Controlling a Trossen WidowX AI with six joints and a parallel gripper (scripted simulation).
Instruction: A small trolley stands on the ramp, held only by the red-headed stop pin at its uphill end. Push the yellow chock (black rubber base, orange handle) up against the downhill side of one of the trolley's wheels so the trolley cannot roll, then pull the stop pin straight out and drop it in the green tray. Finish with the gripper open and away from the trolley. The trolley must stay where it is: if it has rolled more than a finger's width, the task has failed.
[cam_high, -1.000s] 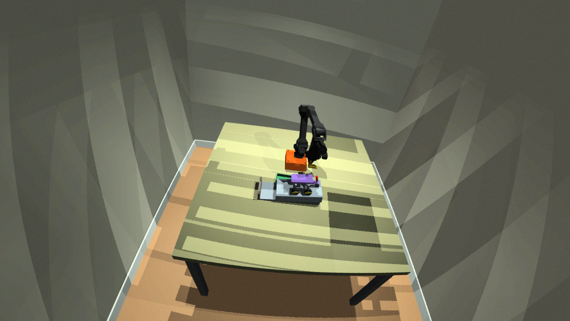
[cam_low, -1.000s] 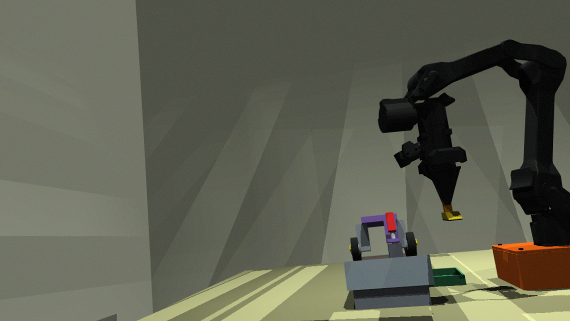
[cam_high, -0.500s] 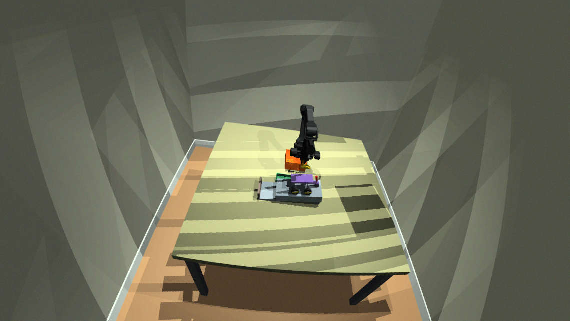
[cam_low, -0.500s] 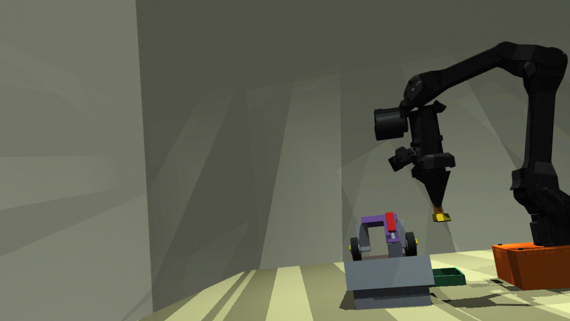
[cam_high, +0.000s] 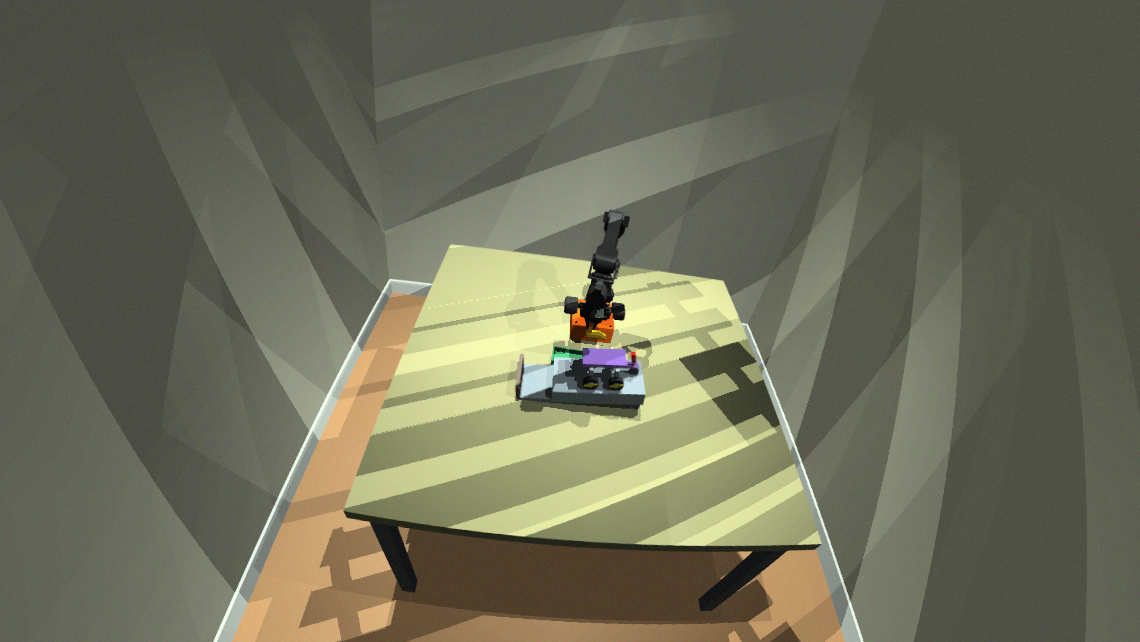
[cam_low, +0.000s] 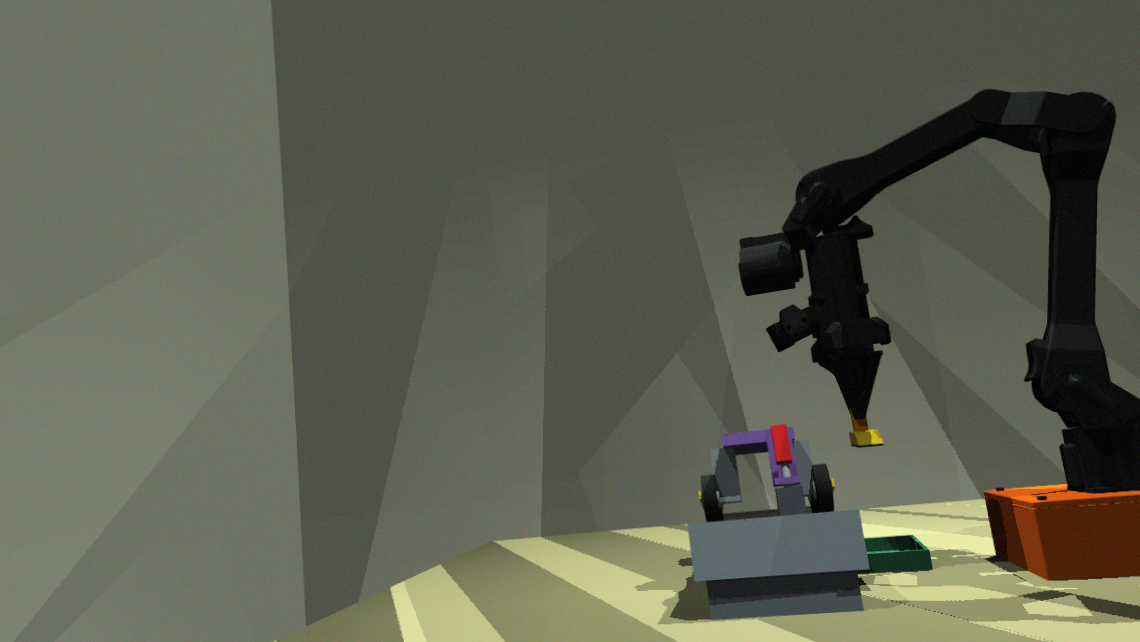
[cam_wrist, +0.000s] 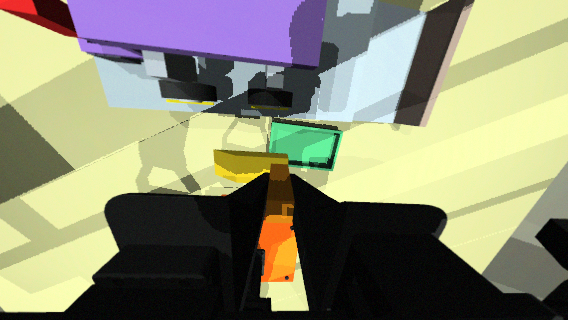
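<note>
Now: the red-headed stop pin 9 cm ahead of my gripper tip, 15 cm to the left of it and 4 cm below it. From my gripper tip the other things lie so: yellow chock: 2 cm to the left, 1 cm below; then brown end wall: 11 cm ahead, 20 cm to the right, 13 cm below; then trolley: 11 cm ahead, 5 cm to the left, 5 cm below.
</note>
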